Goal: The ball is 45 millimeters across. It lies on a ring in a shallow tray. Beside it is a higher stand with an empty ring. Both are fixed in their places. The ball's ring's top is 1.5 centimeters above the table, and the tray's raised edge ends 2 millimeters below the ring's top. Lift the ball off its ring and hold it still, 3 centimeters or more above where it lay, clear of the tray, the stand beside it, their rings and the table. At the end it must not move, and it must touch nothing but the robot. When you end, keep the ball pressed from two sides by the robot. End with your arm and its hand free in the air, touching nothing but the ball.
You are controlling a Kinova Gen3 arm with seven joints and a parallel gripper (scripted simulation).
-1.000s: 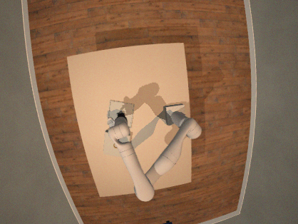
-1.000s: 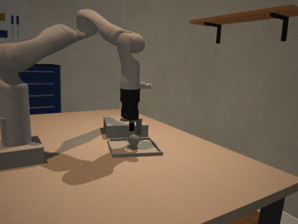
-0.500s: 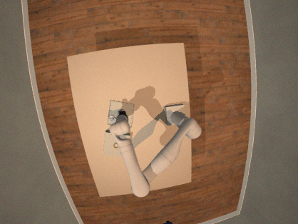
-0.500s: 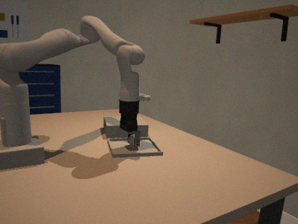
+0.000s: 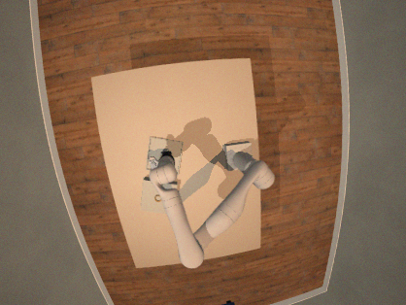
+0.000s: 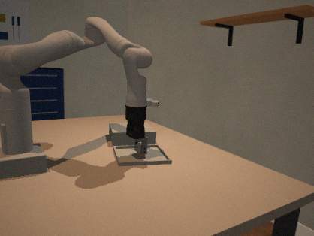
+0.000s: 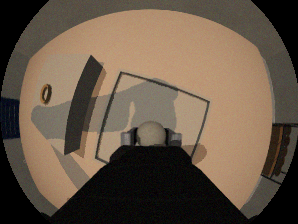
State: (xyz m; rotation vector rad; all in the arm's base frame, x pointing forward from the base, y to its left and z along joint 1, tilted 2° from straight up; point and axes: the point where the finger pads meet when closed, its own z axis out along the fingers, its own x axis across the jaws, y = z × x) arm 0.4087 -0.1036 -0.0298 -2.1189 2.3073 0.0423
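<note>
My hand is right at the pale ball. Also, from my hand: grey stand (220 mm to the left, 90 mm ahead, 10 mm above); shallow grey tray (30 mm below).
</note>
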